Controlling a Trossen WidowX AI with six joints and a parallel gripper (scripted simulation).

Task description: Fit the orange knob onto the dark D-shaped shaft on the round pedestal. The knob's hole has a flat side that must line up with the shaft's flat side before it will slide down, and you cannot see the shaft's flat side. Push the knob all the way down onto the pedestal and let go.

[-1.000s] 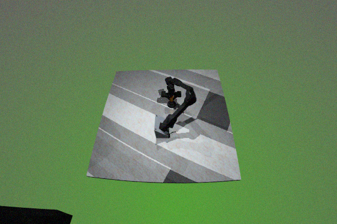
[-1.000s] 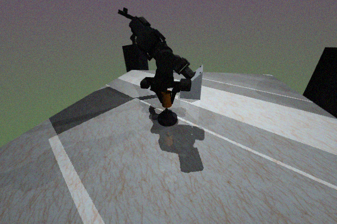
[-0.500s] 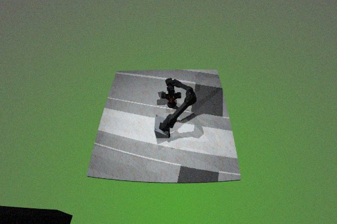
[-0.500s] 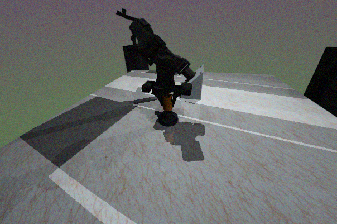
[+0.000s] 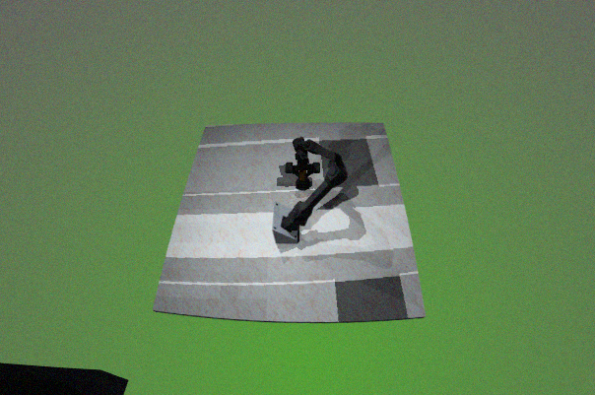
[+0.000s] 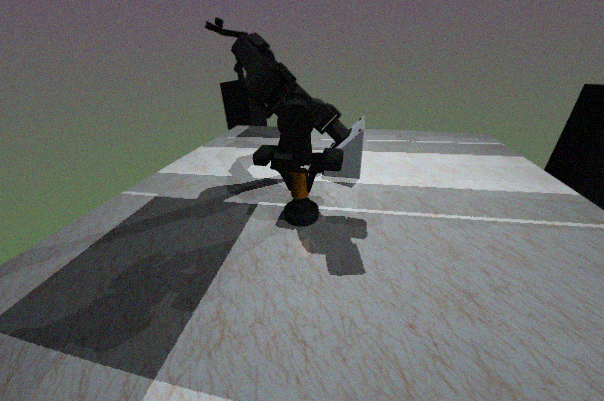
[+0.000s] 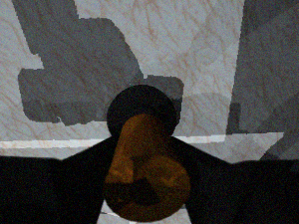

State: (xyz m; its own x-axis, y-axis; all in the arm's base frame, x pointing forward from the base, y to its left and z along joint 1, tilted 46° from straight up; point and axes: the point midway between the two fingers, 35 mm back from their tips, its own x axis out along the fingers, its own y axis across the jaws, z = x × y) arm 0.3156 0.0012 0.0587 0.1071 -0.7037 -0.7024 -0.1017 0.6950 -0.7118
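The orange knob is 2 cm above my gripper tip. Round my gripper tip: dark round pedestal 4 cm below.
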